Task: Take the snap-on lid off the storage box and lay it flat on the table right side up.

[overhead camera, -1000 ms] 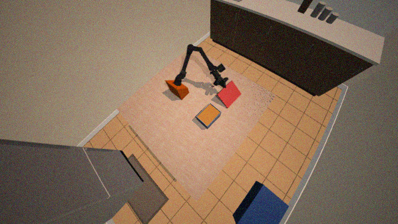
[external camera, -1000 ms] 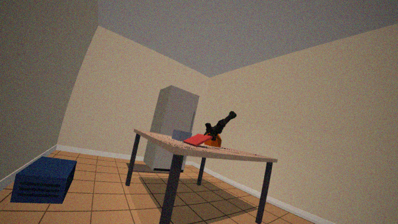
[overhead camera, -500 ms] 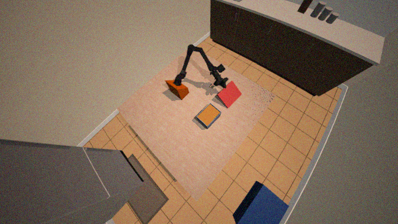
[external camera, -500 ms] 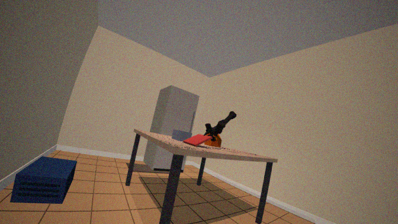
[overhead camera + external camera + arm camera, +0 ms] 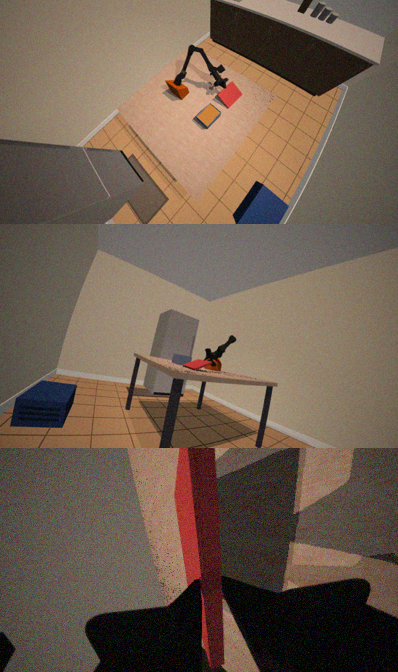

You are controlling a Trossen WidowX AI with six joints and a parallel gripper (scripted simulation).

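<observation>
My gripper tip is 80 mm short of the red lid, 30 mm above it and 10 mm to the left of it. Round my gripper tip: storage box 340 mm to the right, 60 mm ahead, 30 mm below.
</observation>
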